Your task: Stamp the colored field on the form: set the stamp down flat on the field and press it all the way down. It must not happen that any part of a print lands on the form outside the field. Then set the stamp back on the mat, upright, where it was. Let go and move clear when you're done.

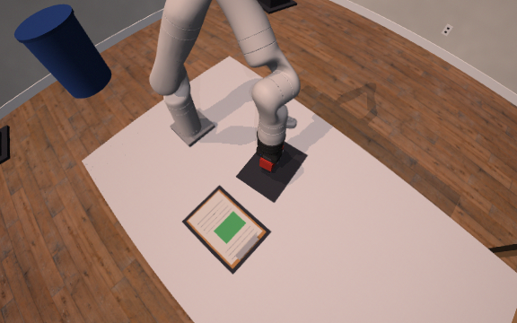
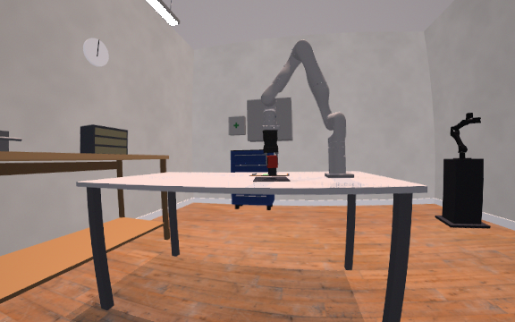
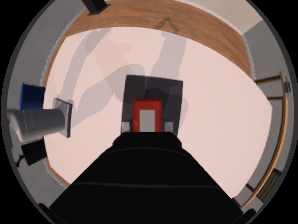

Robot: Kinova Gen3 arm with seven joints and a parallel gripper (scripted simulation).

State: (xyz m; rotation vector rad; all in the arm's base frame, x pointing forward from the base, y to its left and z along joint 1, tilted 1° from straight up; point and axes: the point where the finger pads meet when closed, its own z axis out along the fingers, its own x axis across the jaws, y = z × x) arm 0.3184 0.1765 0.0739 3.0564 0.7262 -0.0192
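My hand is 11 cm short of the form, 25 cm to the left of it and 8 cm above it. Also, from my hand: dark mat: 1 cm to the left, 9 cm below; red stamp: 2 cm below.
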